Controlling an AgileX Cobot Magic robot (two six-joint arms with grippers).
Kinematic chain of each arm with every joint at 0, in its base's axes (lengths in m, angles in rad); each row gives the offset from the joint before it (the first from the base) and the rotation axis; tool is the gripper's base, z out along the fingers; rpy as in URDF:
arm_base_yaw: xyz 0 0 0.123 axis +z
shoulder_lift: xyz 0 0 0 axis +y
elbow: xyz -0.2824 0 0.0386 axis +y
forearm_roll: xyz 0.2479 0 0.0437 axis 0.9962 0 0.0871
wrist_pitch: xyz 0 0 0 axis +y
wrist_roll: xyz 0.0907 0 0.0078 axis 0.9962 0 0.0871
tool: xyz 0 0 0 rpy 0 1.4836 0
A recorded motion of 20 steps. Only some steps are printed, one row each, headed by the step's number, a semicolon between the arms.
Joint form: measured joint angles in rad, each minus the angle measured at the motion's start. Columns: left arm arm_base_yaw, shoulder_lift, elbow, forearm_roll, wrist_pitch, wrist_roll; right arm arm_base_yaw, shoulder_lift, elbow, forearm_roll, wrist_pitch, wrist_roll.
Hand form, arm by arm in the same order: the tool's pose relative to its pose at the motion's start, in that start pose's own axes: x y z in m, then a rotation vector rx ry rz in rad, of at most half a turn. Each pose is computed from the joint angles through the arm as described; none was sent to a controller.
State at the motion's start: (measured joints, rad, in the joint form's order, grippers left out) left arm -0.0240 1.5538 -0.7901 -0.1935 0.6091 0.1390; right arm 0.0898 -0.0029 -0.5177 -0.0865 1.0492 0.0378
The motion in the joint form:
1: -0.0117 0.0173 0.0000 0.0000 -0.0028 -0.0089; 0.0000 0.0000 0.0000 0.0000 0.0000 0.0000
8: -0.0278 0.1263 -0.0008 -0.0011 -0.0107 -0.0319; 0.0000 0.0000 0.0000 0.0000 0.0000 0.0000
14: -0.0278 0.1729 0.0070 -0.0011 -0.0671 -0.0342; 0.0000 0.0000 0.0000 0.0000 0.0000 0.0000
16: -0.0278 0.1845 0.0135 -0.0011 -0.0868 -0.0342; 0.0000 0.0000 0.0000 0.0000 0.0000 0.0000
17: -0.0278 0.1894 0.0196 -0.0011 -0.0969 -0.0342; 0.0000 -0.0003 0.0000 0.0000 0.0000 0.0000
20: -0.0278 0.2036 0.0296 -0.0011 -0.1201 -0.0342; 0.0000 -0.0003 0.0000 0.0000 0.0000 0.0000
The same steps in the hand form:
1: 0.0004 -0.0026 0.0050 0.0025 0.0157 0.0004; 0.0000 0.0000 0.0000 0.0000 0.0000 0.0000
8: 0.0044 -0.0036 0.0349 0.0011 0.1172 -0.0196; 0.0000 0.0000 0.0000 0.0000 0.0000 0.0000
14: 0.0048 -0.0014 0.0489 -0.0085 0.1152 -0.0271; 0.0000 0.0000 0.0000 0.0000 0.0000 0.0000
16: 0.0059 -0.0006 0.0529 -0.0119 0.1136 -0.0286; 0.0000 0.0000 0.0000 0.0000 0.0000 0.0000
17: 0.0073 -0.0002 0.0549 -0.0137 0.1145 -0.0296; 0.0000 0.0000 0.0000 0.0000 -0.0003 0.0000
20: 0.0095 0.0008 0.0599 -0.0178 0.1155 -0.0316; 0.0000 0.0000 0.0000 0.0000 -0.0003 0.0000

